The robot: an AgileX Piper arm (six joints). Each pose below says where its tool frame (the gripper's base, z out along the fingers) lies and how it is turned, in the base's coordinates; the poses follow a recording.
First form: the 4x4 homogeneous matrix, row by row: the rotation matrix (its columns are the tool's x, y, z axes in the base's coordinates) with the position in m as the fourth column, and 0 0 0 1 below. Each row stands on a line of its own.
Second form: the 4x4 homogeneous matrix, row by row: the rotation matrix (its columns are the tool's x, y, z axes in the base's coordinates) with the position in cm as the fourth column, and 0 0 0 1 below. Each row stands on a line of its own. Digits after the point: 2 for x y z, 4 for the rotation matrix.
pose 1, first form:
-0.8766 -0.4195 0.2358 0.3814
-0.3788 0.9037 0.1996 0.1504
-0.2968 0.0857 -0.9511 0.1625
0 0 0 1
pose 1, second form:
-0.8766 -0.4195 0.2358 38.14
-0.3788 0.9037 0.1996 15.04
-0.2968 0.0857 -0.9511 16.25
0 0 0 1

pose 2, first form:
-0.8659 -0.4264 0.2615 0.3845
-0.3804 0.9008 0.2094 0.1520
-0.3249 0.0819 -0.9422 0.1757
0 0 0 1
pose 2, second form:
-0.8659 -0.4264 0.2615 38.45
-0.3804 0.9008 0.2094 15.20
-0.3249 0.0819 -0.9422 17.57
0 0 0 1

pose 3, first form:
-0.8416 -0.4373 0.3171 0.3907
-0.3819 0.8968 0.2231 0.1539
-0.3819 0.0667 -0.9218 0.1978
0 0 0 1
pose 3, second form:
-0.8416 -0.4373 0.3171 39.07
-0.3819 0.8968 0.2231 15.39
-0.3819 0.0667 -0.9218 19.78
0 0 0 1

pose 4, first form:
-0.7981 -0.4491 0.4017 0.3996
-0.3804 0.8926 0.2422 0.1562
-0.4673 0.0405 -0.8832 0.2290
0 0 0 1
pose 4, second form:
-0.7981 -0.4491 0.4017 39.96
-0.3804 0.8926 0.2422 15.62
-0.4673 0.0405 -0.8832 22.90
0 0 0 1

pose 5, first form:
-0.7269 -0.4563 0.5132 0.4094
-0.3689 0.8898 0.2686 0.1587
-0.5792 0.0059 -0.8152 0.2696
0 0 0 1
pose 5, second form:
-0.7269 -0.4563 0.5132 40.94
-0.3689 0.8898 0.2686 15.87
-0.5792 0.0059 -0.8152 26.96
0 0 0 1

